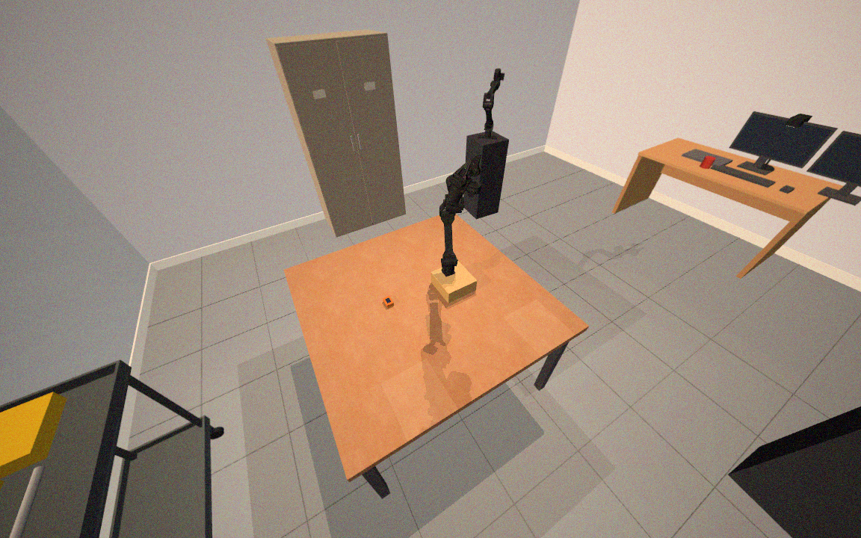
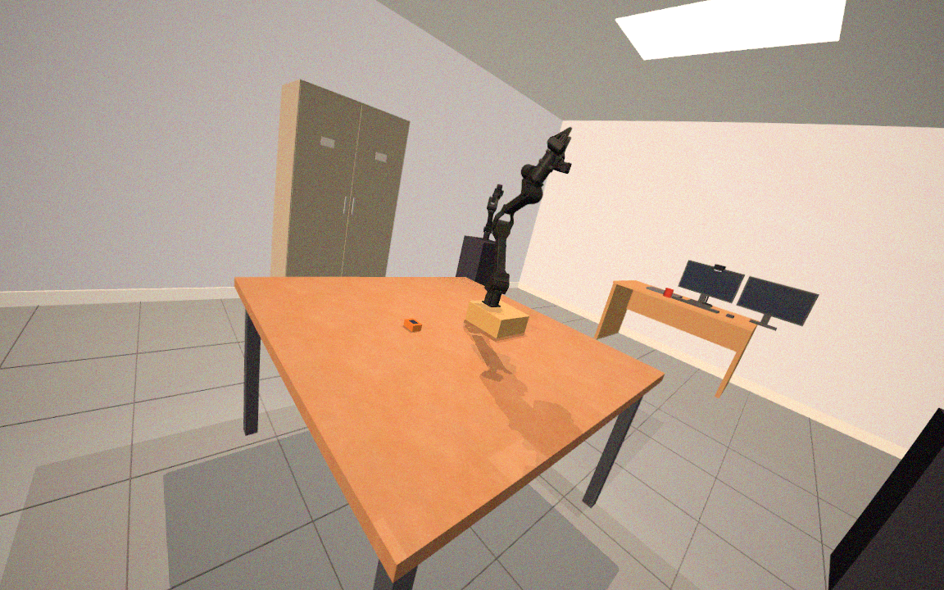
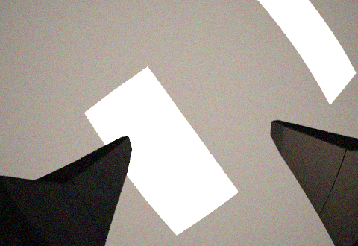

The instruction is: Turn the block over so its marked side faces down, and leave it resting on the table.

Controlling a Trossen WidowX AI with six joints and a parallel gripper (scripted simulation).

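The orange block lies 410 mm ahead of my gripper tip, 150 mm to the right of it and 800 mm below it.
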